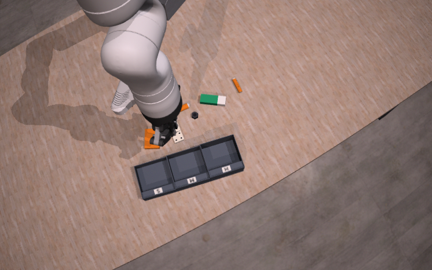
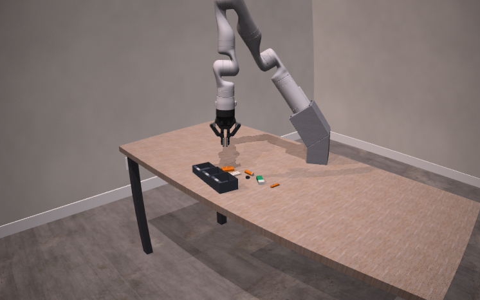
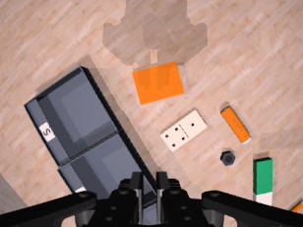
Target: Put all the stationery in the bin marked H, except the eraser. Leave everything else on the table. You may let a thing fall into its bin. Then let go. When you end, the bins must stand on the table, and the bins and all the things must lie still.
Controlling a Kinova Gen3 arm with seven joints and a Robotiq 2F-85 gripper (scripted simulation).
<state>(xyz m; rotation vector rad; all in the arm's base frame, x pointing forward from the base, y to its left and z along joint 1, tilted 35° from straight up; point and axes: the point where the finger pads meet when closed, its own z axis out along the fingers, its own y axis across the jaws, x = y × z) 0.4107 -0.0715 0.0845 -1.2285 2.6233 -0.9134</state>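
Now: hand 60 mm short of the bin marked H, 10 mm to the left of it and 130 mm above it. Round my hand: black nut (50 mm behind, 80 mm to the left, 150 mm below); orange notepad (60 mm behind, 50 mm to the right, 150 mm below); domino (30 mm behind, 10 mm to the left, 150 mm below).
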